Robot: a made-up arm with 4 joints.
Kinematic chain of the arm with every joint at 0, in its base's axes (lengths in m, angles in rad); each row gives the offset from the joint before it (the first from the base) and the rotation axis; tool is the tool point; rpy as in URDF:
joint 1: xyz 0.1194 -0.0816 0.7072 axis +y
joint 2: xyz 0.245 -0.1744 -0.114 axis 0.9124 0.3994 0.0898
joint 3: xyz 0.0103 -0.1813 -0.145 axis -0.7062 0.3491 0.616
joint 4: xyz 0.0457 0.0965 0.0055 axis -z
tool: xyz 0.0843 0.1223 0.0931 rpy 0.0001 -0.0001 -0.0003
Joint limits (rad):
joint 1: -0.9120..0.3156
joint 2: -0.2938..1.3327
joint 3: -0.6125..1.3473
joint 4: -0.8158..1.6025
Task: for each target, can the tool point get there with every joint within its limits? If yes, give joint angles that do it. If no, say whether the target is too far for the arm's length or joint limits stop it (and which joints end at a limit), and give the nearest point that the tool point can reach.
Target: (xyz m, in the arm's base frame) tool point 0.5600 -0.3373 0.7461
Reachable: yes | joints -0.2858 0.0164 -0.4593 0.2544
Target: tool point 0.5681 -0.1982 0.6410
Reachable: yes | joints -0.3303 0.6136 0.1204 0.5103
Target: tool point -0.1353 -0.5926 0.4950
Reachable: no: joint limits stop it (at a limit: joint 1, joint 2, joint 3, joint 4) | nearest point 0.1047 -0.3293 0.3430 | short by 0.387 m
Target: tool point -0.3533 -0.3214 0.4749
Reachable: no: joint limits stop it (at a limit: joint 1, joint 3, joint 4) | nearest point 0.0573 -0.1837 0.4223 | short by 0.436 m
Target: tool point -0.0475 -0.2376 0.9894
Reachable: no: joint limits stop it (at a limit: joint 1, joint 2, joint 4) | nearest point 0.2737 -0.1346 0.8024 | short by 0.386 m
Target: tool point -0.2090 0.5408 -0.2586
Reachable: no: too far | nearest point 0.1522 -0.0770 0.3394 | short by 0.933 m
